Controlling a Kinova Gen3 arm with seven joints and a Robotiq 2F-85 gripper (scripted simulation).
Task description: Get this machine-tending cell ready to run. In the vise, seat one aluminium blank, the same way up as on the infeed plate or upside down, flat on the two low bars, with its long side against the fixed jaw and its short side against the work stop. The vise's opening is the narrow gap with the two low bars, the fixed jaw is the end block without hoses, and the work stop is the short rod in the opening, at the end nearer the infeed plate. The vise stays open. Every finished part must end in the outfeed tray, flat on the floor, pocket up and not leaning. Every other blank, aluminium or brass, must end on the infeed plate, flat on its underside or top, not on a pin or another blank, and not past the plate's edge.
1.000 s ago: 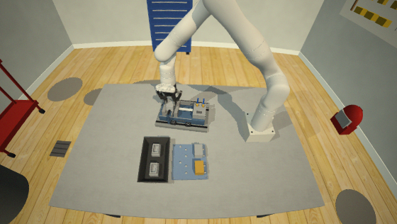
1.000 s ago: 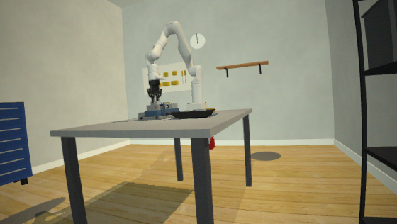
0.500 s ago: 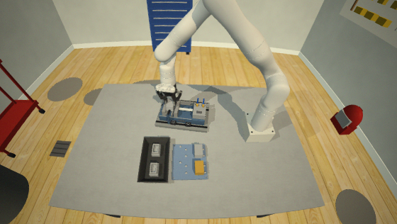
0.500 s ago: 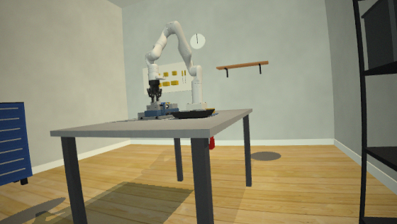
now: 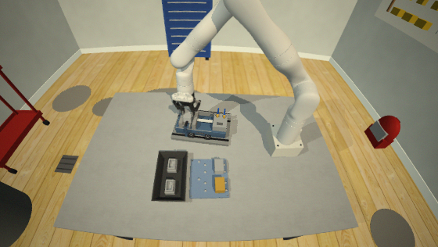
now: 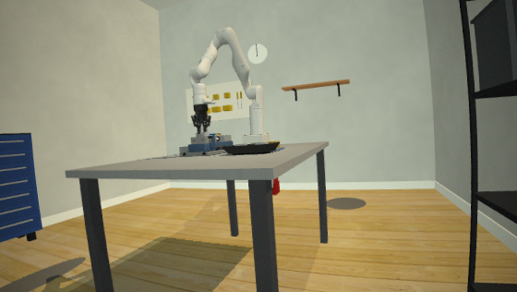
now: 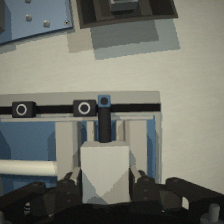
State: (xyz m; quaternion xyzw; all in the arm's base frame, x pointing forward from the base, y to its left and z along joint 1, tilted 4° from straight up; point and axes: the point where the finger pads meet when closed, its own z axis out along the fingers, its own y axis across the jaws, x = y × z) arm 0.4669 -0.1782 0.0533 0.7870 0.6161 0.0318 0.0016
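My gripper is now 8 cm above the vise, 7 cm past it and 2 cm to the right of it. Also, from my hand: hose block 16 cm behind, 4 cm to the left, 4 cm below; then brass blank 35 cm to the left, 12 cm behind, 10 cm below.
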